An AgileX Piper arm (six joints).
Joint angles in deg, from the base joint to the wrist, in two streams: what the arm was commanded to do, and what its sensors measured. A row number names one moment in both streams.
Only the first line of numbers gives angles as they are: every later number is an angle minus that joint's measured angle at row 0.
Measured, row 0:
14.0 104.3 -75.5 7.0 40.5 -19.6
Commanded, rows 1 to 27:
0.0 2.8 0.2 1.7 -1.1 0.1
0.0 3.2 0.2 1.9 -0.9 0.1
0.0 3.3 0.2 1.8 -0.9 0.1
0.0 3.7 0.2 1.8 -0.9 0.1
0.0 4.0 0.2 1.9 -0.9 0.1
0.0 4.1 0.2 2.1 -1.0 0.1
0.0 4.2 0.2 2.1 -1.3 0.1
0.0 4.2 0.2 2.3 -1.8 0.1
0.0 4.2 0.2 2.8 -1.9 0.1
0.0 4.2 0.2 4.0 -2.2 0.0
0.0 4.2 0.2 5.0 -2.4 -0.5
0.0 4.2 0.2 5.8 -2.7 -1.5
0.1 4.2 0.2 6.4 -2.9 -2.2
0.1 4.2 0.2 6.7 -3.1 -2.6
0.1 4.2 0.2 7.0 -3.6 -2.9
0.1 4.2 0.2 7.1 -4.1 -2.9
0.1 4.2 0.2 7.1 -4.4 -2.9
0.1 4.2 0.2 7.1 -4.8 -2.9
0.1 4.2 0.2 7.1 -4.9 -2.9
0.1 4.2 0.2 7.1 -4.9 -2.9
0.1 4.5 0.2 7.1 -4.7 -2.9
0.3 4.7 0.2 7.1 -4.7 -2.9
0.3 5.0 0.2 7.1 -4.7 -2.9
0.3 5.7 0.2 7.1 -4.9 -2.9
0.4 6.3 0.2 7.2 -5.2 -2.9
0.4 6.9 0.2 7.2 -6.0 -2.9
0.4 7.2 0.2 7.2 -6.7 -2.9
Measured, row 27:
0.3 5.5 0.1 7.0 -4.4 -2.4
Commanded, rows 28 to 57:
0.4 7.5 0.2 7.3 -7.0 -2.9
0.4 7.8 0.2 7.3 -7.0 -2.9
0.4 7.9 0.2 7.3 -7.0 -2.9
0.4 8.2 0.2 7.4 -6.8 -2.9
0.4 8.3 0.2 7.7 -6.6 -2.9
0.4 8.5 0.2 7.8 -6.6 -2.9
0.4 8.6 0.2 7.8 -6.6 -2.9
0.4 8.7 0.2 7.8 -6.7 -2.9
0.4 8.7 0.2 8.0 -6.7 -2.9
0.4 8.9 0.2 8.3 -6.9 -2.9
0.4 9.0 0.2 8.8 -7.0 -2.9
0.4 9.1 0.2 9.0 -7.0 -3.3
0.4 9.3 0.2 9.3 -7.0 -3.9
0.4 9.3 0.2 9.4 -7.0 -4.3
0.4 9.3 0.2 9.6 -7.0 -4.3
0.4 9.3 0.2 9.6 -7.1 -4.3
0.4 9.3 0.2 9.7 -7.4 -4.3
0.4 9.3 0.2 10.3 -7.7 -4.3
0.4 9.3 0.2 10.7 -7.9 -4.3
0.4 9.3 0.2 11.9 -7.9 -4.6
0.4 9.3 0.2 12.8 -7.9 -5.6
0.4 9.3 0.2 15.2 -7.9 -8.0
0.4 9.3 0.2 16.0 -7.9 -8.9
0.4 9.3 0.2 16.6 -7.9 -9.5
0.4 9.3 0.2 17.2 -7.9 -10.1
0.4 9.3 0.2 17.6 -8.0 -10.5
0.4 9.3 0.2 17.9 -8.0 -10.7
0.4 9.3 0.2 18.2 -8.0 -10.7
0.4 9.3 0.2 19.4 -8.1 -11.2
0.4 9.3 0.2 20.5 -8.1 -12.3
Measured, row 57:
0.4 9.3 0.1 17.7 -7.5 -9.9
